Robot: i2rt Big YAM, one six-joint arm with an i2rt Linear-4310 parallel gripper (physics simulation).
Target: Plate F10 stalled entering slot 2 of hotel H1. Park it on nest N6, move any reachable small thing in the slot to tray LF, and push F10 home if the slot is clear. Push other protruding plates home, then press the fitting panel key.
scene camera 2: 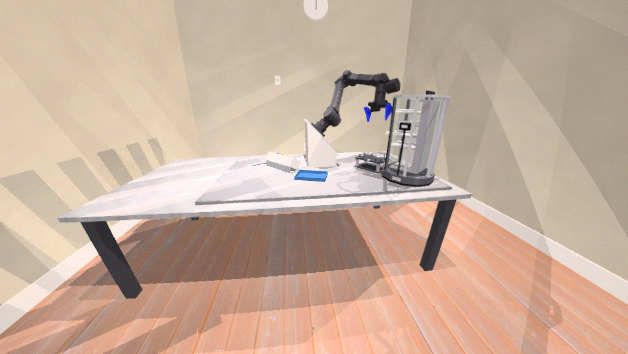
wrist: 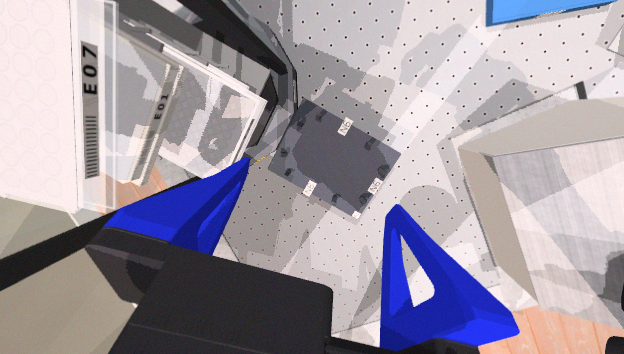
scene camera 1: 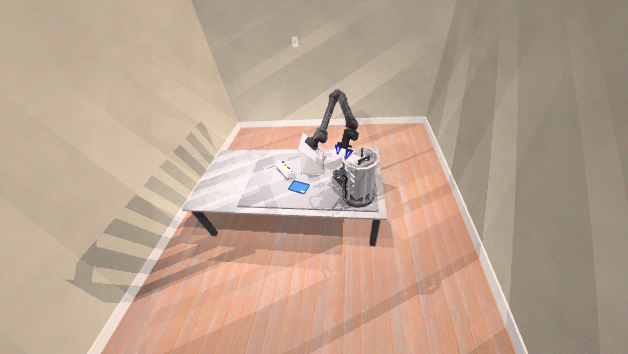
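Pixels of known places: gripper, fingertip midpoint: (scene camera 2: 376,121) (wrist: 322,188) (scene camera 1: 341,156); arm's base, origin of the base link: (scene camera 2: 317,130) (scene camera 1: 310,143).
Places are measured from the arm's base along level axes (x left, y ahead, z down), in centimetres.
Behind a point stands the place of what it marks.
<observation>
My gripper (scene camera 1: 342,155) {y 23.0, x 32.3, z -8.1 cm} (scene camera 2: 378,120) {y 23.0, x 32.3, z -8.1 cm} (wrist: 322,188) {y 23.0, x 32.3, z -8.1 cm} is open and empty, pointing down high above the table beside hotel H1's upper part. Hotel H1 (scene camera 1: 369,182) {y 44.3, x 55.2, z -5.3 cm} (scene camera 2: 428,135) {y 47.7, x 47.7, z -4.2 cm} is a tall, clear-walled round tower with a dark base. In the wrist view, plates labelled E07 (wrist: 90,102) {y 30.3, x 39.0, z -13.9 cm} and E01 (wrist: 161,107) {y 30.7, x 40.1, z -8.5 cm} show, with clear plate edges lower down whose labels are unreadable. The F10 label and slot 2's contents cannot be made out. Nest N6 (scene camera 1: 339,175) {y 22.7, x 30.0, z 13.1 cm} (scene camera 2: 370,161) {y 26.5, x 30.2, z 13.6 cm} (wrist: 330,155) {y 21.8, x 32.7, z 13.1 cm} is a dark stand with no plate on it, close to the hotel. Tray LF (scene camera 1: 299,187) {y 36.6, x -2.1, z 18.9 cm} (scene camera 2: 311,175) {y 35.2, x -2.6, z 18.9 cm} (wrist: 550,10) {y 31.7, x -1.1, z 17.3 cm} is blue.
The key panel (scene camera 1: 286,172) {y 27.4, x -16.0, z 12.0 cm} (scene camera 2: 281,162) {y 26.0, x -20.0, z 14.5 cm} is a pale box with coloured keys, left of the tray. The arm's pale wedge-shaped mount (scene camera 1: 312,161) {y 16.9, x 5.6, z 5.7 cm} (scene camera 2: 320,152) {y 17.4, x 2.2, z 10.7 cm} stands between panel and nest. A dark upright post with a small head (scene camera 2: 404,126) stands at the hotel's front.
</observation>
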